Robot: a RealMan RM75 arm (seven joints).
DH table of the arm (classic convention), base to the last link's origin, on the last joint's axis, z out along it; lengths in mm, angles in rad. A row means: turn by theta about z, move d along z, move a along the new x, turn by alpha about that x. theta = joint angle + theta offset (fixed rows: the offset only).
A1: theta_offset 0  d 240.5  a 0  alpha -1.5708
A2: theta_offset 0  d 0  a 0  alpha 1.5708
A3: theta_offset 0  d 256  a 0  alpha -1.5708
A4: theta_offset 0  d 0  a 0  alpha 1.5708
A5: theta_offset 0  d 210  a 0  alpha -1.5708
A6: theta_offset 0  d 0  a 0  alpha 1.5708
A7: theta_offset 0  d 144  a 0  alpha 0
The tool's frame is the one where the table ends.
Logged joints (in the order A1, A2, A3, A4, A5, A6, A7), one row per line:
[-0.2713, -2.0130, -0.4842, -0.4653, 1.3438, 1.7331, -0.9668]
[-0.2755, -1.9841, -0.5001, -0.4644, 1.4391, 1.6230, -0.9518]
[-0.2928, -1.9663, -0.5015, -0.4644, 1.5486, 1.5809, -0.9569]
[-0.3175, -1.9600, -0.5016, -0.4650, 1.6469, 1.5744, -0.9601]
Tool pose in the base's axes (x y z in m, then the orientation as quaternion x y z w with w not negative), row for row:
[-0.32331, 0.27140, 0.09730, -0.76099, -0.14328, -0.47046, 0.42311]
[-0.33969, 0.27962, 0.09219, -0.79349, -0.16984, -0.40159, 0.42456]
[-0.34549, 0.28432, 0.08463, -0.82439, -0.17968, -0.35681, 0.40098]
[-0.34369, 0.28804, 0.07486, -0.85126, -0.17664, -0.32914, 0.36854]
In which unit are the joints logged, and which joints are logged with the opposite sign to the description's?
The joints are logged in radians. Opposite sign: A3, A4.
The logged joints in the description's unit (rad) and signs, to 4 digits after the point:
[-0.2713, -2.0130, 0.4842, 0.4653, 1.3438, 1.7331, -0.9668]
[-0.2755, -1.9841, 0.5001, 0.4644, 1.4391, 1.6230, -0.9518]
[-0.2928, -1.9663, 0.5015, 0.4644, 1.5486, 1.5809, -0.9569]
[-0.3175, -1.9600, 0.5016, 0.4650, 1.6469, 1.5744, -0.9601]

